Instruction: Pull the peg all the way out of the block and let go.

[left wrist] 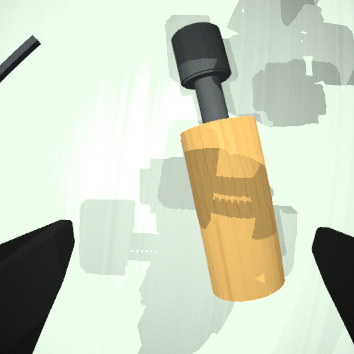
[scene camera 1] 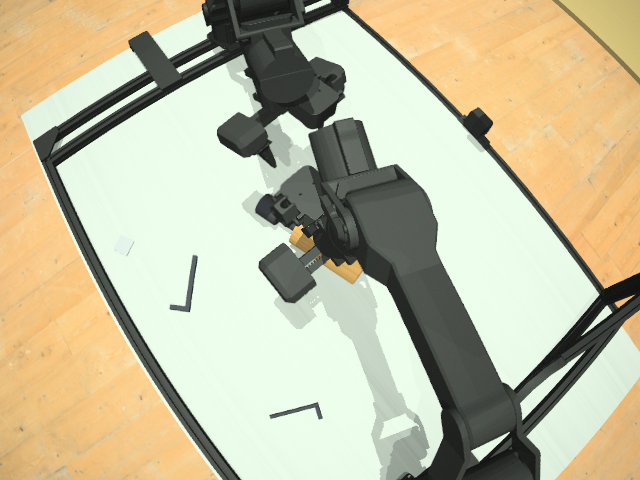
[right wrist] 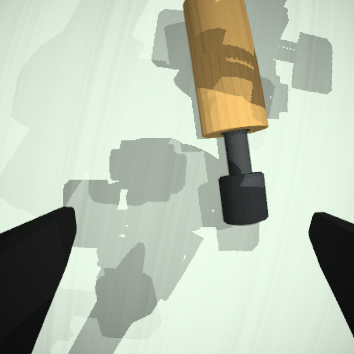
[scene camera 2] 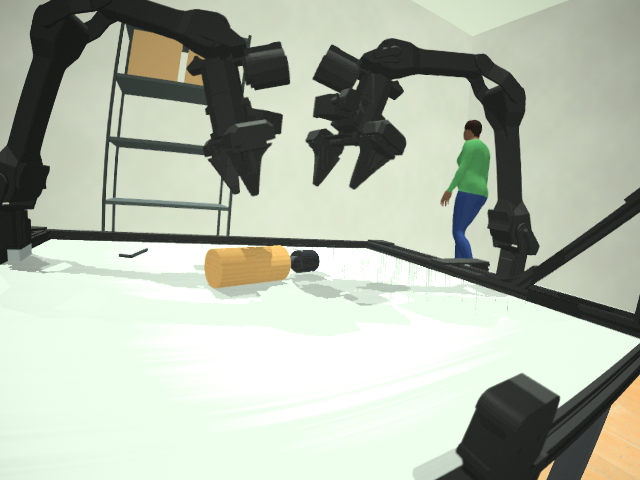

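Seen in the pictures: left gripper, between the fingertips: (left wrist: 197,237) (scene camera 1: 315,241) (right wrist: 331,5) (scene camera 2: 245,194); right gripper, between the fingertips: (scene camera 1: 297,147) (right wrist: 196,222) (scene camera 2: 332,186); left arm's base, origin of its link: (scene camera 2: 6,245); right arm's base, origin of its link: (scene camera 1: 226,35) (scene camera 2: 508,279).
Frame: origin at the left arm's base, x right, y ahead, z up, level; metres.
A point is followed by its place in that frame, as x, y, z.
Note:
The block, an orange wooden cylinder (scene camera 1: 347,271) @[0.172, 0.337, 0.027] (scene camera 2: 248,267) @[0.213, 0.372, 0.014] (left wrist: 235,225) @[0.177, 0.375, 0.036] (right wrist: 230,110) @[0.179, 0.432, 0.036], lies on its side on the white table. The peg (scene camera 1: 265,208) @[0.144, 0.497, 0.024] (scene camera 2: 306,261) @[0.176, 0.488, 0.012] (left wrist: 201,52) @[0.153, 0.491, 0.027] (right wrist: 243,200) @[0.159, 0.498, 0.026] is dark, with a thick head; its thinner shaft enters one end of the block. How deep it sits is hidden. My left gripper (scene camera 2: 246,194) @[0.143, 0.384, 0.113] (left wrist: 197,237) @[0.143, 0.384, 0.113] is open and empty, above the block, with the block between its fingers in the left wrist view but well below them. My right gripper (scene camera 1: 297,144) @[0.209, 0.501, 0.139] (scene camera 2: 334,186) @[0.209, 0.501, 0.139] (right wrist: 196,222) @[0.209, 0.501, 0.139] is open and empty, above and beyond the peg's head.
Two dark L-shaped pieces (scene camera 1: 191,284) @[-0.023, 0.487, -0.011] (scene camera 1: 294,410) @[-0.028, 0.229, -0.013] and a pale square (scene camera 1: 124,245) @[-0.078, 0.622, -0.016] lie toward the left and bottom in scene camera 1. A black frame rail (scene camera 1: 129,335) @[-0.159, 0.483, 0.001] (scene camera 2: 180,238) @[-0.164, 0.328, -0.008] edges the table. The two arms' wrists are close together in both scene views.

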